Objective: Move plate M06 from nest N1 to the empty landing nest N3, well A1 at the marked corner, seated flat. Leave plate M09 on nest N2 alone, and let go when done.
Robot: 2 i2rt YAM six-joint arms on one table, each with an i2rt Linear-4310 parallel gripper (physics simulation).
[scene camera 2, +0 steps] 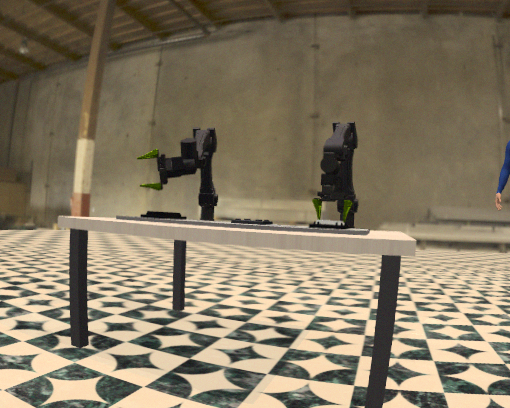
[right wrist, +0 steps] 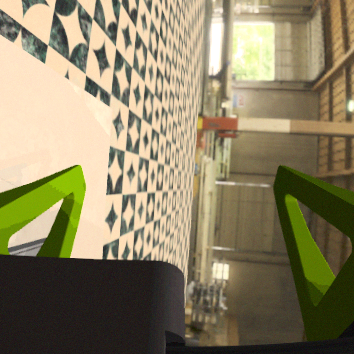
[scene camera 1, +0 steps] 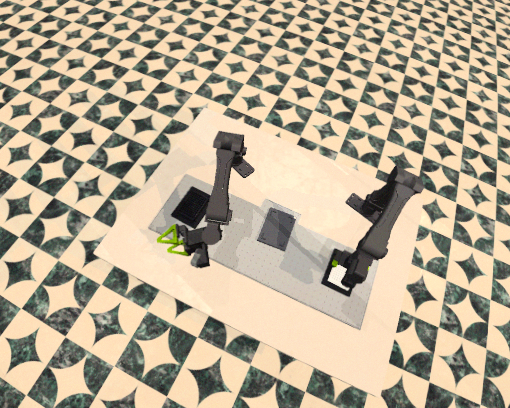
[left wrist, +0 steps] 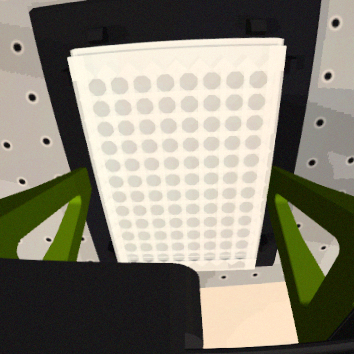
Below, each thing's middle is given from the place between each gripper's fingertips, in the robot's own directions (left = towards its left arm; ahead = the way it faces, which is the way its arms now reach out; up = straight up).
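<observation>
Nest with corner brackets (scene camera 1: 278, 225): 15 cm below my right hand, 34 cm to the left, 29 cm behind. Clear white well plate (left wrist: 180, 133): 14 cm below my right hand, 65 cm to the left, 22 cm behind. Black nest (left wrist: 55, 35): 15 cm below my right hand, 65 cm to the left, 22 cm behind.
My left hand: 10 mm above the black nest. Clear white well plate: right at my left hand. Nest with corner brackets: 10 mm below my left hand, 80 mm behind, 310 mm to the right. By its middle, the black nest is nearer to my left hand than to my right hand.
</observation>
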